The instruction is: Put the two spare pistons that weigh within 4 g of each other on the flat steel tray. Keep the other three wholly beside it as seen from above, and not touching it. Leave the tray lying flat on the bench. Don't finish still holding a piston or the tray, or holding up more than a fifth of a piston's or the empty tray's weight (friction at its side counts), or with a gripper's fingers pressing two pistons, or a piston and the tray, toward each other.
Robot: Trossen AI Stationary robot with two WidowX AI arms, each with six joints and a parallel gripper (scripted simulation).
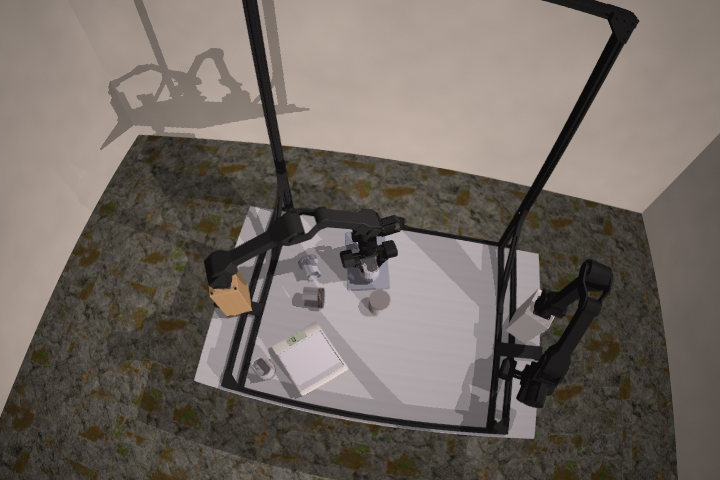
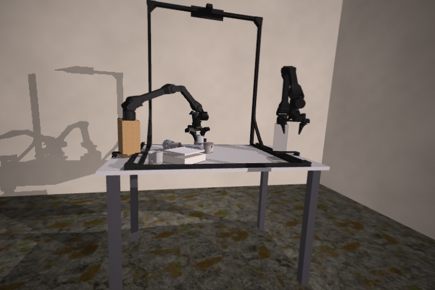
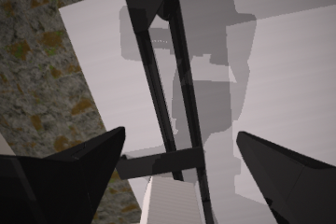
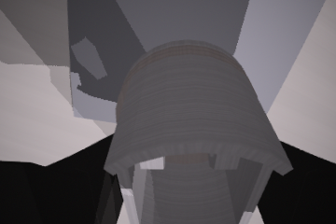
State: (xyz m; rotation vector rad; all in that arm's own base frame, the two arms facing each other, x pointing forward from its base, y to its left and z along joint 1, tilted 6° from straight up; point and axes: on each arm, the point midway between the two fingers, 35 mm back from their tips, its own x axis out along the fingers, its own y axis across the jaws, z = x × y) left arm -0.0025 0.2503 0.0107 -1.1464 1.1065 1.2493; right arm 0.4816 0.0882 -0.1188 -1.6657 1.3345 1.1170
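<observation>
Now: the flat steel tray 6 cm behind my right hand, 1 cm to the right of it and 9 cm below it.
</observation>
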